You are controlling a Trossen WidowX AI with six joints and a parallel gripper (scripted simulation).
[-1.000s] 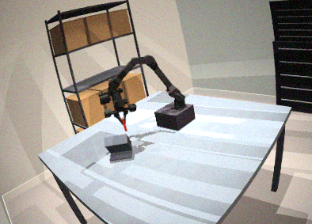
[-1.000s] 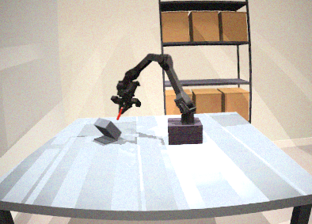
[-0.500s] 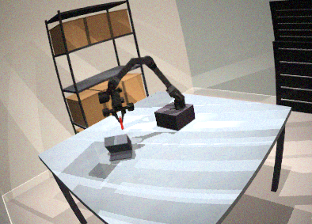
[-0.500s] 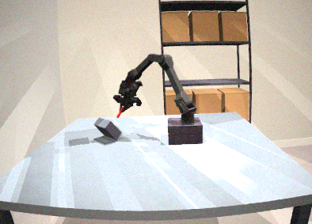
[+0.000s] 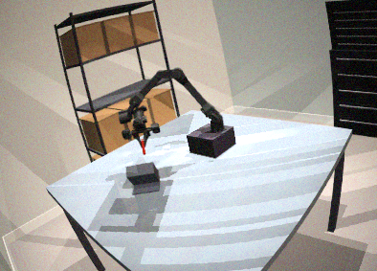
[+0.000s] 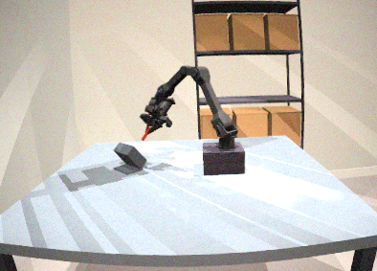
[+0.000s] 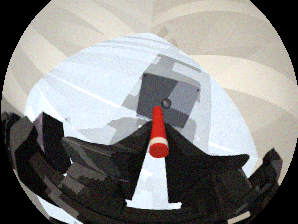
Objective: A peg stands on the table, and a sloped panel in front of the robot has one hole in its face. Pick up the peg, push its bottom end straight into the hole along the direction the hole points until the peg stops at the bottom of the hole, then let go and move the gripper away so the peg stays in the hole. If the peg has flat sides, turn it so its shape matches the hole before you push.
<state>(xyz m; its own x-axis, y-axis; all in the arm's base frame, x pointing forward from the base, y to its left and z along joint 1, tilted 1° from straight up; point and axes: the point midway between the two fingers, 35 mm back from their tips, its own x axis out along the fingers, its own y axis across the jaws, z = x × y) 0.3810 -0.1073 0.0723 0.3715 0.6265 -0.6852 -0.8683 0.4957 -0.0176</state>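
The panel lies 90 mm below my gripper tip, 70 mm to the left of it and 70 mm ahead of it. From my gripper tip the other things lie so: red peg: 10 mm to the right, 10 mm behind, 10 mm above.
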